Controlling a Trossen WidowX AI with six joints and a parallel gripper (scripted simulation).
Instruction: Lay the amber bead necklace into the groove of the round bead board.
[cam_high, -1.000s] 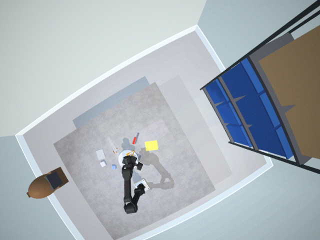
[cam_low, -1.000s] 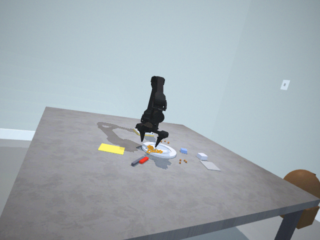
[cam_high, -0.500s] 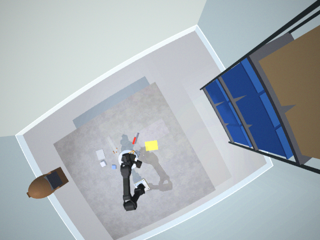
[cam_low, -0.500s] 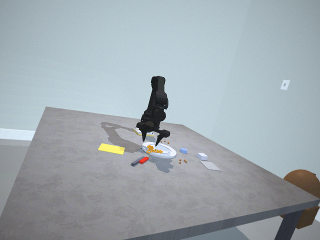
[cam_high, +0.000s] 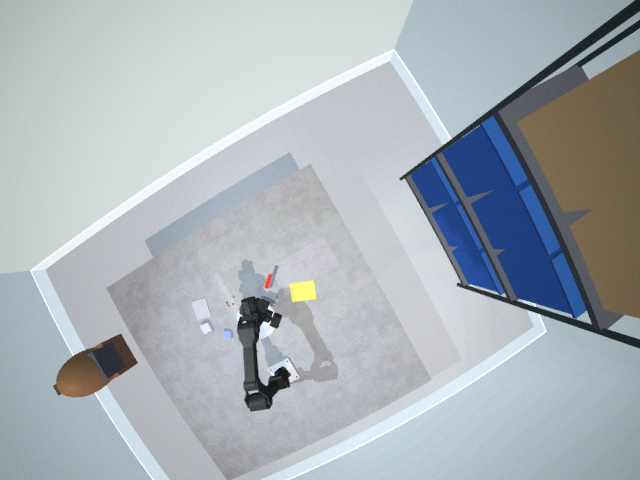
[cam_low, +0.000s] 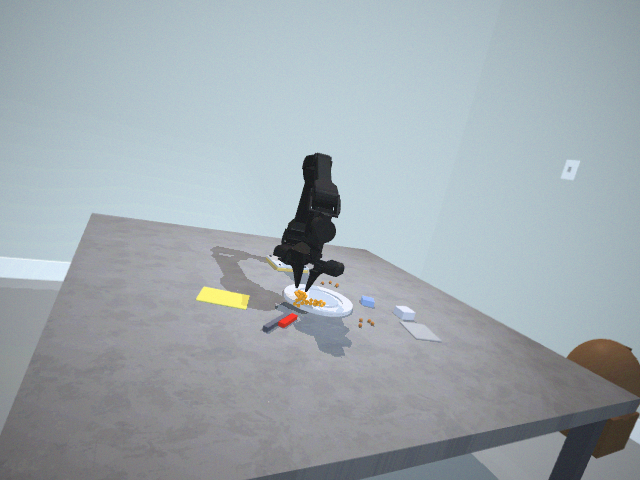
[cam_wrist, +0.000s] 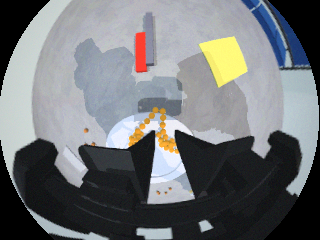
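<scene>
Right now my gripper tip is 2 cm past the round white bead board, 8 cm to the right of it and 3 cm above it. The rest, counted from my gripper tip: yellow sheet 6 cm behind, 19 cm to the right, 4 cm below; then blue block 2 cm ahead, 25 cm to the left, 3 cm below; then grey tool 9 cm ahead, 11 cm to the right, 4 cm below.
</scene>
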